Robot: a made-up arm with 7 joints.
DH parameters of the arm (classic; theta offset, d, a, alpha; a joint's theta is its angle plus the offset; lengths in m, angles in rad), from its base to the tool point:
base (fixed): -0.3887 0 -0.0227 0
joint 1: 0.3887 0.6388 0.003 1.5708
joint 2: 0 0.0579 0.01 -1.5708
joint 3: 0 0.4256 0.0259 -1.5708
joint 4: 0 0.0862 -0.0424 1.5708
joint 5: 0 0.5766 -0.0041 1.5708
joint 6: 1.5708 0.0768 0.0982 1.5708
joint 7: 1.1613 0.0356 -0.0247 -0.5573
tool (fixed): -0.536 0.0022 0 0
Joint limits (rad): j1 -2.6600..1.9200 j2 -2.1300..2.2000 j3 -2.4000..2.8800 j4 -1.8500..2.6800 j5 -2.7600..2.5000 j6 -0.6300..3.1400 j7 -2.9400..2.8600
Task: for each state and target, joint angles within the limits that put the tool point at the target. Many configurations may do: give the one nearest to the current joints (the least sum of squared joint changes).
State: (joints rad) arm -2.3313 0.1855 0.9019 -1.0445 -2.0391 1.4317 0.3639
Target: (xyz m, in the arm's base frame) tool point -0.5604 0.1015 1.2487
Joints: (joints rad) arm -1.6656 -0.5627 1.2501 -1.3812 -1.9900 1.6324 0.3329
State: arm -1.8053 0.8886 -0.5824 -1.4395 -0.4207 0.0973 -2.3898
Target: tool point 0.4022 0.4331 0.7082
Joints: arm -1.7390 0.3066 -0.7488 -1.7996 -0.4582 0.0519 -2.3294
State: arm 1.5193 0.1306 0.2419 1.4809 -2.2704 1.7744 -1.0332
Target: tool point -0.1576 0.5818 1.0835
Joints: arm 1.4006 0.1313 0.1507 1.7290 -2.3229 1.8214 -1.0187
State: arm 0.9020 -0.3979 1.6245 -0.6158 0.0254 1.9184 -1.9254
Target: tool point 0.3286 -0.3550 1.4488
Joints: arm 0.6821 -0.0815 1.4771 -0.6587 -0.0381 1.8148 -1.9213
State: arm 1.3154 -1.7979 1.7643 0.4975 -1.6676 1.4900 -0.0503
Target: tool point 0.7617 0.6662 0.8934
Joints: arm 0.6974 -1.5212 1.8895 0.3039 -1.6680 1.6575 -0.0452
